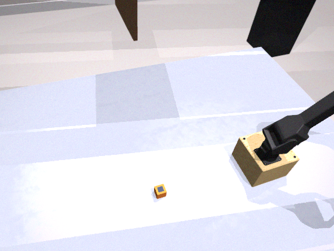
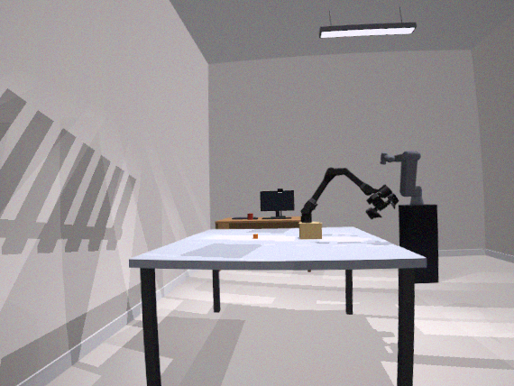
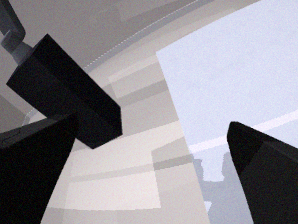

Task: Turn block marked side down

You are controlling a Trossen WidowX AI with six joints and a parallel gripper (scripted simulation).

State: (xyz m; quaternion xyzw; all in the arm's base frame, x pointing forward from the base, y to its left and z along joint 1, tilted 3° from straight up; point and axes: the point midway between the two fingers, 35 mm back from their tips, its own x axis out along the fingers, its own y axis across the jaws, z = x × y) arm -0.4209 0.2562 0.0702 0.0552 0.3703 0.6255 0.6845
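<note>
Now: the orange block 770 mm ahead of my gripper tip, 320 mm to the right of it and 150 mm below it.
</note>
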